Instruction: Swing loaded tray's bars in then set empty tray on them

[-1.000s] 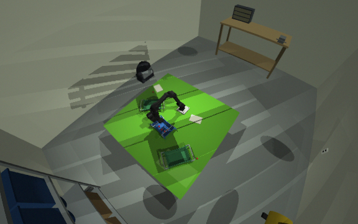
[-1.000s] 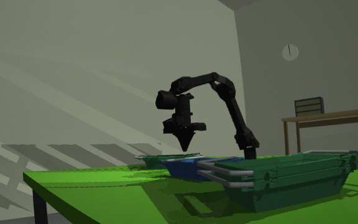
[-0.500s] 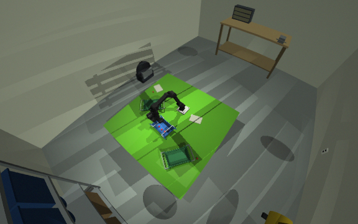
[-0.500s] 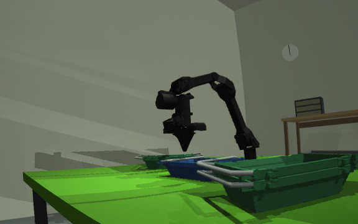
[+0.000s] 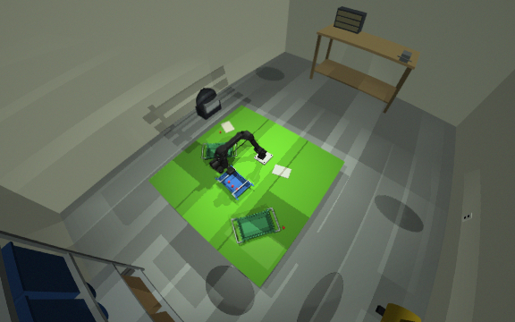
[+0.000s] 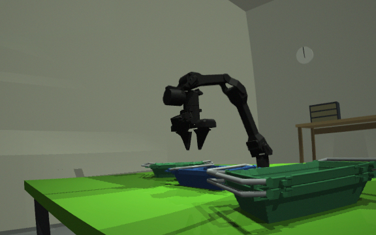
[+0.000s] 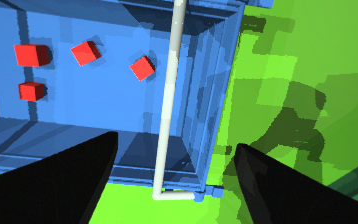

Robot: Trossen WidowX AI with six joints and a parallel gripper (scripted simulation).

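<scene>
The green plastic tray lies 17 cm behind my gripper tip, 24 cm to the right of it and 8 cm below it. Round my gripper tip: small red block (10 cm ahead, 61 cm to the left, 11 cm below).
</scene>
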